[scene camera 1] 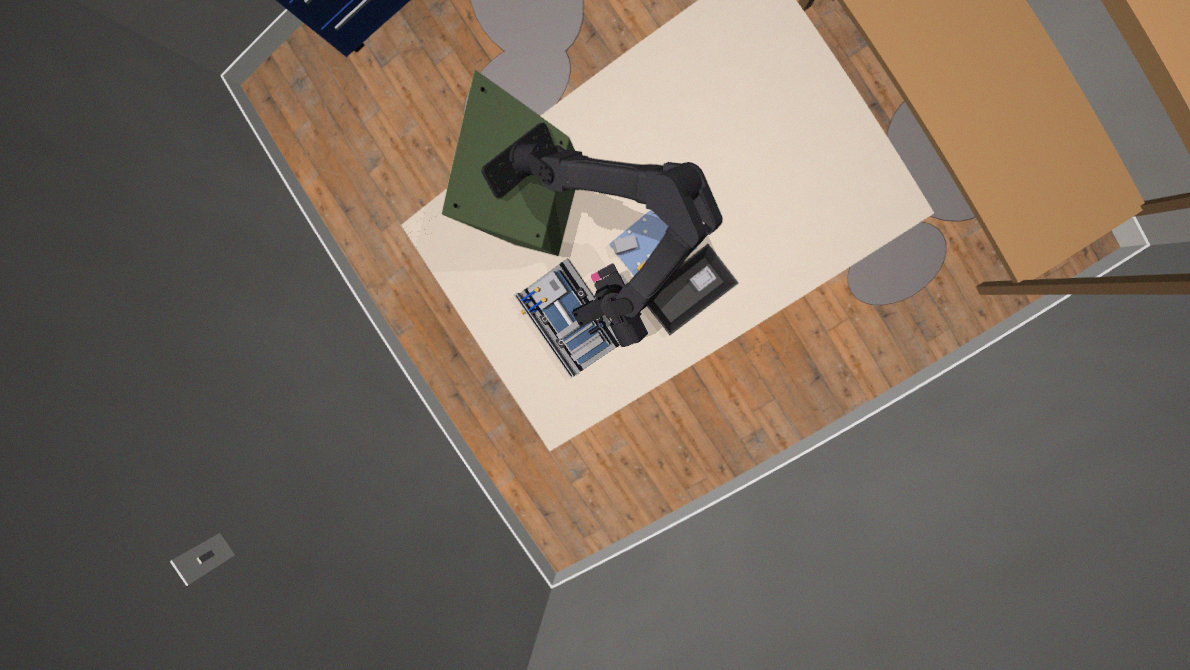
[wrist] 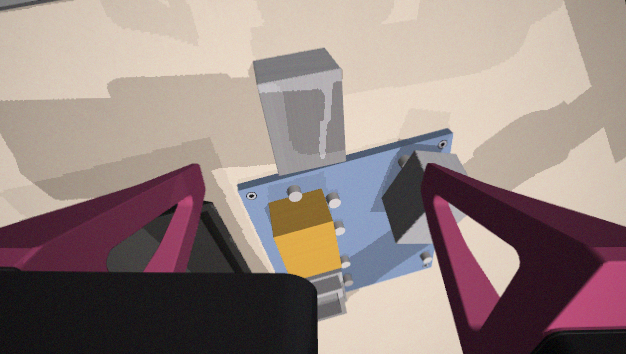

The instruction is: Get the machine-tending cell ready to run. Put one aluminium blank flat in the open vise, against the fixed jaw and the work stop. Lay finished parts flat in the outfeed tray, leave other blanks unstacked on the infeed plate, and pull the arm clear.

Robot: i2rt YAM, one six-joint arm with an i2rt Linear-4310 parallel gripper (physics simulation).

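Places are measured from the arm's base along level axes (x ahead, y left, z up), in centimetres.
Pixels of known places: gripper, fingertip midpoint: (wrist: 312, 176); arm's base, link origin: (scene camera 1: 519, 159).
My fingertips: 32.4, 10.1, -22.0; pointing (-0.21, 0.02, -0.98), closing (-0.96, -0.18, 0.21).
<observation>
For each thing: its top centre in the pictures, then the offset to it from my fingertips, as dx, dy, dz.
- grey aluminium blank, top centre: (wrist: 307, 127) -0.8, +0.4, -4.9
- blue infeed plate, top centre: (wrist: 356, 238) (scene camera 1: 652, 246) -8.5, +13.6, -7.7
- grey block, top centre: (wrist: 445, 227) (scene camera 1: 624, 243) -11.1, +6.0, -2.0
- yellow block, top centre: (wrist: 310, 254) -2.7, +10.8, -4.1
- grey pocketed part, top centre: (wrist: 327, 306) -5.9, +19.3, -4.2
- vise fixture, top centre: (scene camera 1: 564, 319) +3.9, -16.0, +1.4
- light grey part, top centre: (scene camera 1: 704, 278) +5.0, +24.1, -3.8
My gripper (wrist: 312, 176) is open, with its pink fingers wide apart above the infeed side. A grey aluminium blank (wrist: 304, 120) lies outside the blue infeed plate (scene camera 1: 648, 223) (wrist: 365, 175), its near end at the plate's edge; whether it touches or rests on the edge is unclear. Another grey block (scene camera 1: 626, 243) (wrist: 442, 165) is on the plate, partly behind the right finger. A yellow block (wrist: 310, 247) is on the plate. A grey pocketed part (wrist: 332, 300) shows beyond it, partly hidden. The vise fixture (scene camera 1: 589, 349) is partly under the wrist; its jaws are unclear.
The dark outfeed tray (scene camera 1: 722, 264) (wrist: 227, 237) stands beside the plate, with a light grey part (scene camera 1: 703, 277) in it. The green base block (scene camera 1: 491, 141) carries the arm. The arm's forearm (scene camera 1: 662, 270) passes over the plate and tray side. Short pins (wrist: 333, 200) rise from the plate.
</observation>
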